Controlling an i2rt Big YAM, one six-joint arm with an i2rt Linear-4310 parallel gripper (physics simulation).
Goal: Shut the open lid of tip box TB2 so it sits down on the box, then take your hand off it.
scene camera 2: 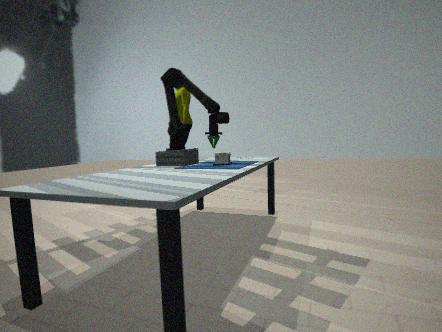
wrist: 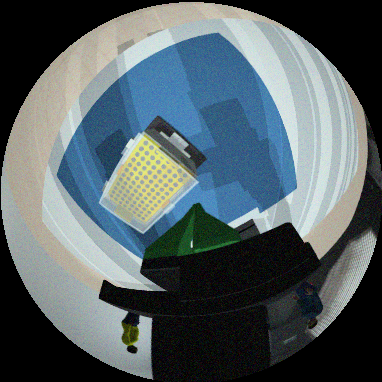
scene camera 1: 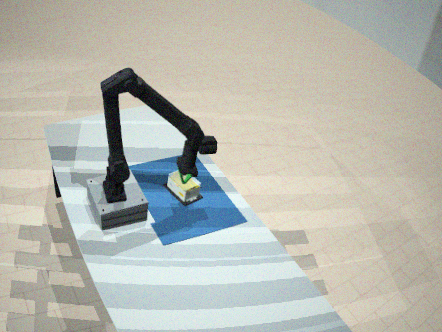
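Where they show: gripper, fingertip midpoint: (scene camera 2: 213, 148) (wrist: 197, 207) (scene camera 1: 183, 183); arm's base at its link origin: (scene camera 2: 176, 150) (scene camera 1: 114, 191).
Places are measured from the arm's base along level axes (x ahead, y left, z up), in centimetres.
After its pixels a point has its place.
Observation:
A white tip box (scene camera 1: 192, 194) {y 0.2, x 35.6, z -6.7 cm} (scene camera 2: 222, 159) {y 0.3, x 36.0, z -6.3 cm} (wrist: 176, 145) {y -0.3, x 35.3, z -8.2 cm} stands in a dark holder (scene camera 1: 187, 202) {y -2.0, x 32.9, z -9.0 cm} (wrist: 159, 123) {y 0.5, x 39.5, z -9.0 cm} on the blue mat (scene camera 1: 220, 215) {y -11.4, x 44.7, z -9.9 cm} (scene camera 2: 246, 164) {y 6.8, x 49.5, z -9.8 cm} (wrist: 150, 82) {y -1.2, x 47.0, z -9.8 cm}. Its label is too small to read. The clear lid (scene camera 1: 181, 182) {y 3.5, x 31.1, z -2.1 cm} (wrist: 150, 181) {y 3.4, x 34.0, z -2.1 cm} lies across the top of the box, with the yellow tip rack showing through it. Any small gap under the lid's rim cannot be told. My gripper (scene camera 1: 186, 180) {y -0.6, x 30.5, z 0.9 cm} (scene camera 2: 214, 146) {y -0.6, x 30.5, z 0.9 cm} (wrist: 197, 207) {y -0.6, x 30.5, z 0.9 cm} is shut and empty, its green fingertips together and pointing down. It is above the box's top, with a small gap showing in scene camera 2.
The grey arm base block (scene camera 1: 125, 207) {y -9.4, x 2.8, z -0.1 cm} (scene camera 2: 177, 158) {y -9.2, x 8.1, z -5.1 cm} stands on the striped table (scene camera 1: 200, 280) {y -43.0, x 23.8, z -10.1 cm} (scene camera 2: 140, 192) {y -86.9, x 53.1, z -10.1 cm} beside the mat. A person in yellow (scene camera 2: 184, 105) (wrist: 130, 332) is in the background behind the arm. A person in blue (wrist: 310, 300) shows low in the wrist view.

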